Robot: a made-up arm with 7 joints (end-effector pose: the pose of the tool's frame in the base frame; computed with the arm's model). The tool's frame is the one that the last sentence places.
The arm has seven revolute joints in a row. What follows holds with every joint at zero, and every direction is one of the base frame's.
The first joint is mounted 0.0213 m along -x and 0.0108 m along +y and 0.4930 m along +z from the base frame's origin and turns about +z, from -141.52 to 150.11 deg.
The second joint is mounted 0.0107 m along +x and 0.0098 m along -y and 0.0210 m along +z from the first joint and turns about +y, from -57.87 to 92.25 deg.
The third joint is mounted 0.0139 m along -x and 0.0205 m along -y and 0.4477 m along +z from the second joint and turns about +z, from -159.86 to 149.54 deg.
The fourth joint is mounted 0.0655 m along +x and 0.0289 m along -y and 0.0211 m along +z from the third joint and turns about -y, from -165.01 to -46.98 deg.
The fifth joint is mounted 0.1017 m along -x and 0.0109 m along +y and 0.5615 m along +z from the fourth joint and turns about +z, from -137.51 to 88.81 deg.
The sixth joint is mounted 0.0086 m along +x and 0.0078 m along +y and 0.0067 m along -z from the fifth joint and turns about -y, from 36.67 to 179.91 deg.
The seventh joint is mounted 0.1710 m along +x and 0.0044 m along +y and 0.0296 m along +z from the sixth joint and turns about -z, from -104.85 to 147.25 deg.
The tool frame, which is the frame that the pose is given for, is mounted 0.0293 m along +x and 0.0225 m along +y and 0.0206 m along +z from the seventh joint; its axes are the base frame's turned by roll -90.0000, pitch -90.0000 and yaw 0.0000 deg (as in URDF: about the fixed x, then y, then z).
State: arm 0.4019 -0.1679 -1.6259 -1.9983 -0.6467 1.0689 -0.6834
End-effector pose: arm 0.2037 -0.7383 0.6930 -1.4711 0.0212 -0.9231
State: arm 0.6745 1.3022 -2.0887 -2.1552 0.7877 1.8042 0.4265
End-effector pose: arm 0.4720 -0.4650 1.0122 1.8666 0.0568 1.5661
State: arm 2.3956 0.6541 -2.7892 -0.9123 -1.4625 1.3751 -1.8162
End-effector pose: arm 0.0265 0.2791 1.6109 -2.2182 -1.4486 0.3999
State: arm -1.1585 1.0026 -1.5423 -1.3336 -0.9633 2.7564 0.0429
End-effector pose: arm -0.2785 -0.9349 0.7982 -2.8355 -0.3235 0.4035
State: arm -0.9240 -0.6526 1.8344 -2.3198 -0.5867 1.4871 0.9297
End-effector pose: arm 0.3999 0.5379 0.4241 1.9432 2.2962 0.2547
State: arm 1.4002 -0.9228 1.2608 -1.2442 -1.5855 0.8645 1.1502
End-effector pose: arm -0.7183 -0.3146 1.2615 0.6472 -1.2535 -2.6114
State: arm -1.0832 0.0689 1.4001 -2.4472 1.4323 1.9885 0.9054
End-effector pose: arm 0.5836 0.0635 0.4890 -1.6257 1.0381 -1.2976
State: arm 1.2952 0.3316 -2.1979 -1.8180 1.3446 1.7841 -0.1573
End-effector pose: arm 0.4912 -0.5297 1.1162 -0.5938 -0.4239 -2.5911
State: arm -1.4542 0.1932 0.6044 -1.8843 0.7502 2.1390 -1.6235
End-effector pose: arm 0.4037 -0.6743 0.8514 -0.3769 -1.7099 -1.5031
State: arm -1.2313 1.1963 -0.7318 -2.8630 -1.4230 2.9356 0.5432
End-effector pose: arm -0.0863 -0.1351 0.1741 -1.6233 0.4087 -0.9957
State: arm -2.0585 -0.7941 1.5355 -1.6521 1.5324 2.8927 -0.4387
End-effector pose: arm 0.6195 -0.0420 1.0686 0.5936 1.6356 2.3745
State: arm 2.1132 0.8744 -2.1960 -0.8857 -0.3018 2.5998 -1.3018
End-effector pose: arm -0.0502 0.7910 1.3066 0.1958 2.3011 -0.8536
